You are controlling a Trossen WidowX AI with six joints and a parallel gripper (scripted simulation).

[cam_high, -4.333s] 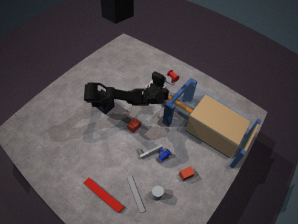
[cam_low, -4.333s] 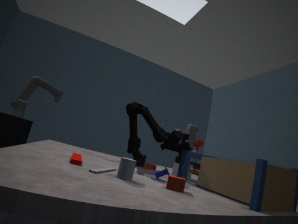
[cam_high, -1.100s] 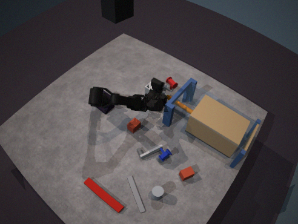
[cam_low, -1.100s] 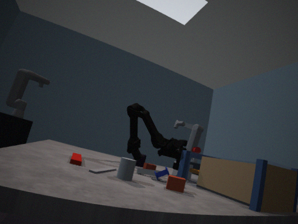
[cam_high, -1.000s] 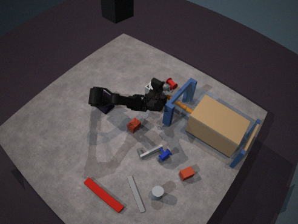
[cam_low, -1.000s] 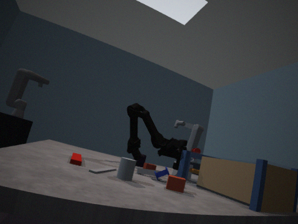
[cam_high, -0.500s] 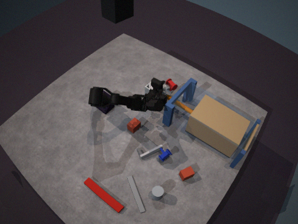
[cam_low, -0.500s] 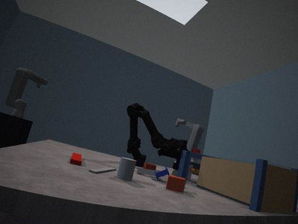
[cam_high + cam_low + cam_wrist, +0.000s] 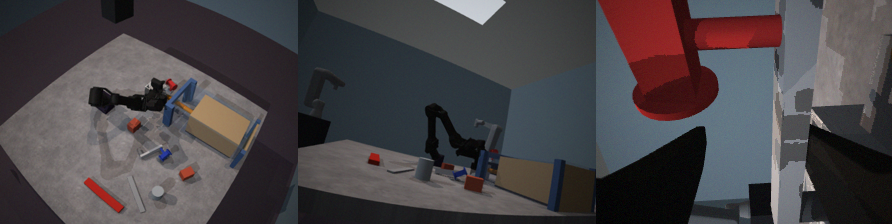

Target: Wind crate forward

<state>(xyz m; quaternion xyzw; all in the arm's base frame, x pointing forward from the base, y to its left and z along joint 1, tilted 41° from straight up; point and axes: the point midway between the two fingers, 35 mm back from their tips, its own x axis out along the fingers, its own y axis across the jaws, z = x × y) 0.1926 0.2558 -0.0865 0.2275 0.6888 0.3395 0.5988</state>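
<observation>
My gripper tip is 10 mm short of the winch handle with red knob and 10 mm above it. The rest, counted from my gripper tip: blue t-shaped piece (260 mm ahead, 270 mm to the right, 100 mm below); then grey strip (320 mm ahead, 520 mm to the right, 130 mm below); then grey winch (60 mm behind, 20 mm to the right, 100 mm below).
</observation>
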